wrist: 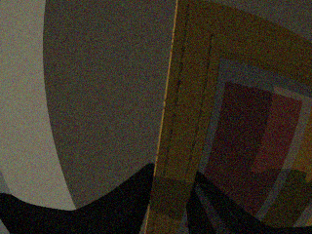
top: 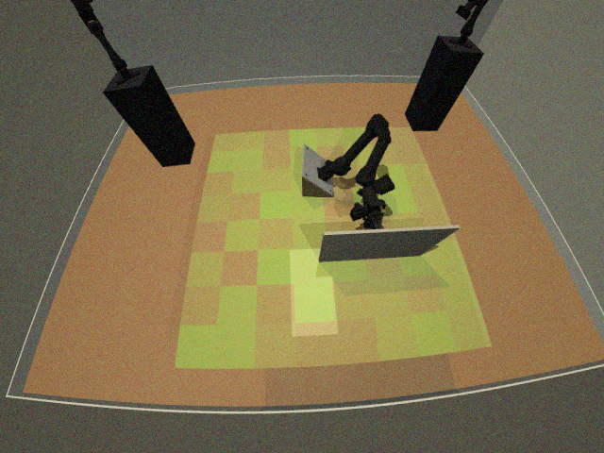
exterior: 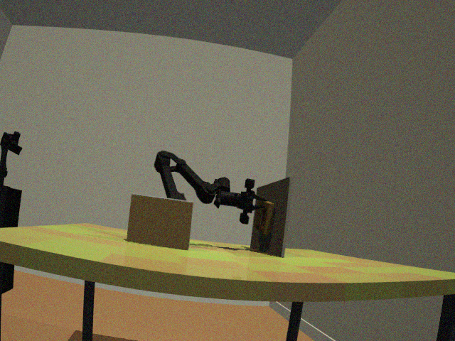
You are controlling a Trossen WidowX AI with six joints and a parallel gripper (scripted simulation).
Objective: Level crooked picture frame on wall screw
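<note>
Right now my gripper tip is 50 mm above the picture frame and 10 mm to the right of it. The rest, counted from my gripper tip: grey wall panel 60 mm below, 30 mm to the left, 20 mm ahead.
</note>
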